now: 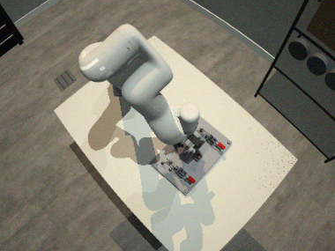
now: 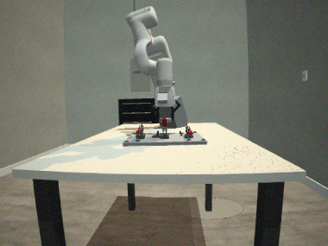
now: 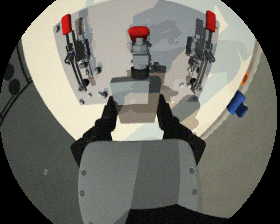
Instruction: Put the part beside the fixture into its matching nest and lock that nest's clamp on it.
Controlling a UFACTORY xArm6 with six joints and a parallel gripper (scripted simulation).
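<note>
The grey fixture plate lies 100 mm below my hand, 50 mm ahead of it and 10 mm to the right of it. The rest, counted from my hand: grey block part: 10 mm below.
</note>
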